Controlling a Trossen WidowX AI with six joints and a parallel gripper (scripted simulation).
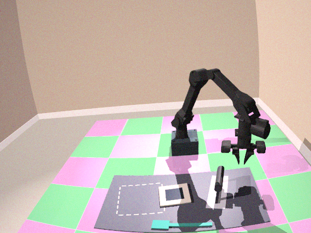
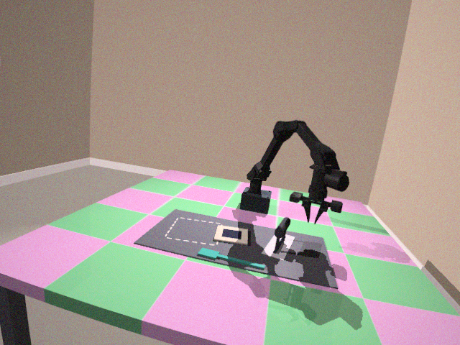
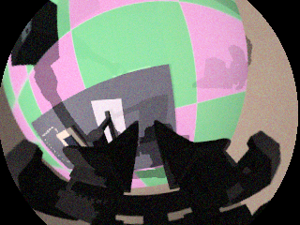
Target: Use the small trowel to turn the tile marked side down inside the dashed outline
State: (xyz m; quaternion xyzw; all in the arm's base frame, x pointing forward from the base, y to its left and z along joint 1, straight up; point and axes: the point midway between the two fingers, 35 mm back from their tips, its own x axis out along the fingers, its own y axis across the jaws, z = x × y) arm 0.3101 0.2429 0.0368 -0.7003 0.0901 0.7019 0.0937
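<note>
Now: the trowel 100 mm to the right of my gripper tip, 40 mm below it and 40 mm ahead of it. Also, from my gripper tip: teal flat tool: 280 mm to the right, 230 mm ahead, 80 mm below; grey mat: 250 mm to the right, 100 mm below, 90 mm ahead; tile: 290 mm to the right, 80 mm below, 60 mm ahead.
</note>
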